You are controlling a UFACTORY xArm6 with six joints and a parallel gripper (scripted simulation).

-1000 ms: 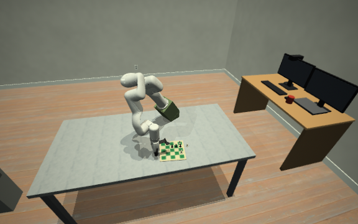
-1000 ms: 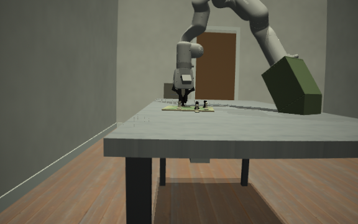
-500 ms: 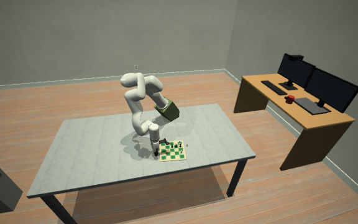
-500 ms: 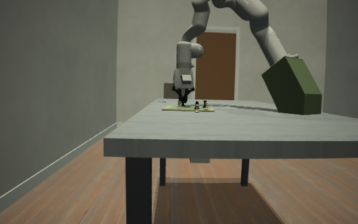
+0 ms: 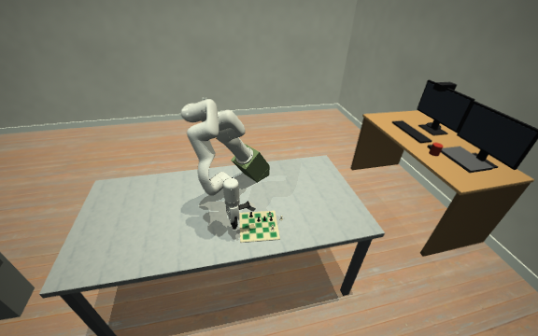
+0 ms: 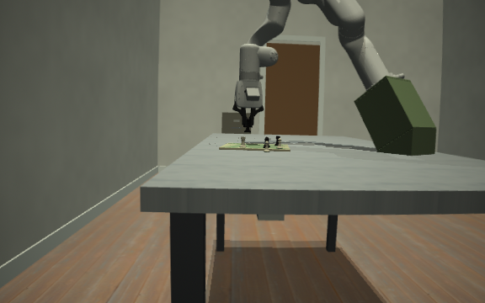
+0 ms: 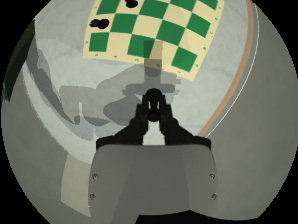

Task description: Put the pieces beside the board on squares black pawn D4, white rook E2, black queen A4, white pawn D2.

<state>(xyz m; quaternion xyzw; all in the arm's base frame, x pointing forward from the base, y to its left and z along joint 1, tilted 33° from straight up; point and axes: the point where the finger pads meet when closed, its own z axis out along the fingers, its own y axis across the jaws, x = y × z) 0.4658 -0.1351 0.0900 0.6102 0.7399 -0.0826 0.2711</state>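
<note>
My hand is 14 cm to the right of the chessboard, 8 cm above it and 1 cm past it. Round my hand: black queen: 1 cm below; white rook: 21 cm to the left, 6 cm below, 4 cm ahead.
</note>
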